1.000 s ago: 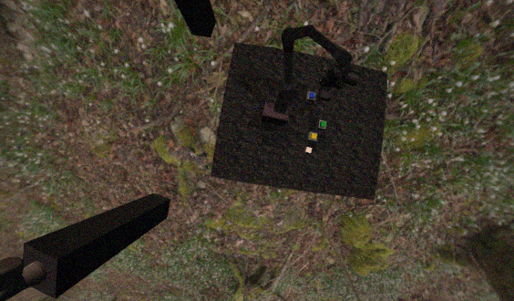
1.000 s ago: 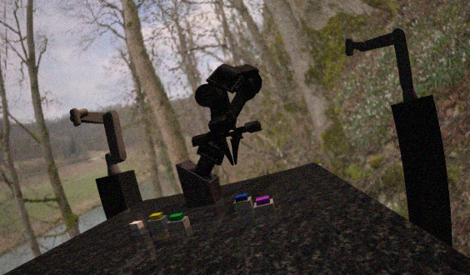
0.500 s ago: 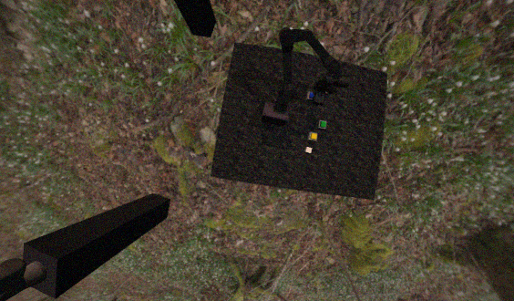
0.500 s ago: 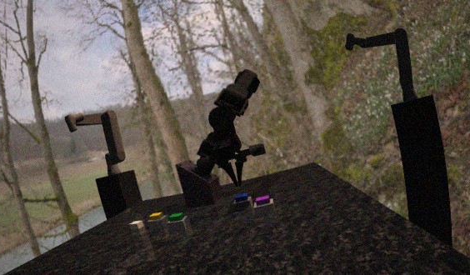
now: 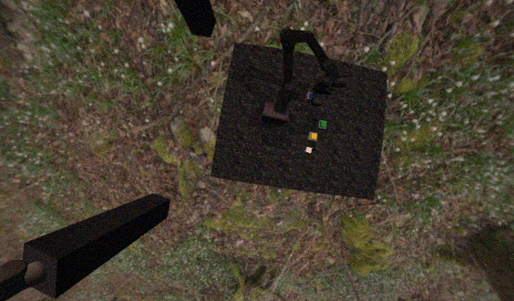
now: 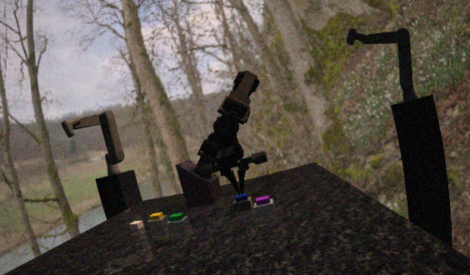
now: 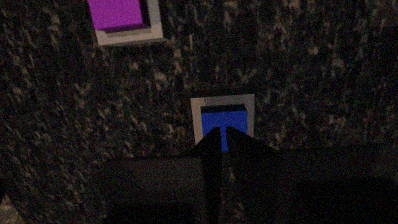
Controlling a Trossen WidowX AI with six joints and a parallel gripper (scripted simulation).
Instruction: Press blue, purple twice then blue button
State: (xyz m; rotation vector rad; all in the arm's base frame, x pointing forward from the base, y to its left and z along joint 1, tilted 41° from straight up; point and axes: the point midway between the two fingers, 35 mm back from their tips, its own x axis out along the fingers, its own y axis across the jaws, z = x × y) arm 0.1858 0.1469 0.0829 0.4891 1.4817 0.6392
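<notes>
My gripper tip is 8 cm short of the purple button, 7 cm to the right of it and 1 cm above it. The rest, counted from my gripper tip: yellow button: 25 cm to the right, 6 cm ahead, 1 cm below; then blue button: 1 cm below; then green button: 16 cm to the right, 10 cm ahead, 1 cm below.
</notes>
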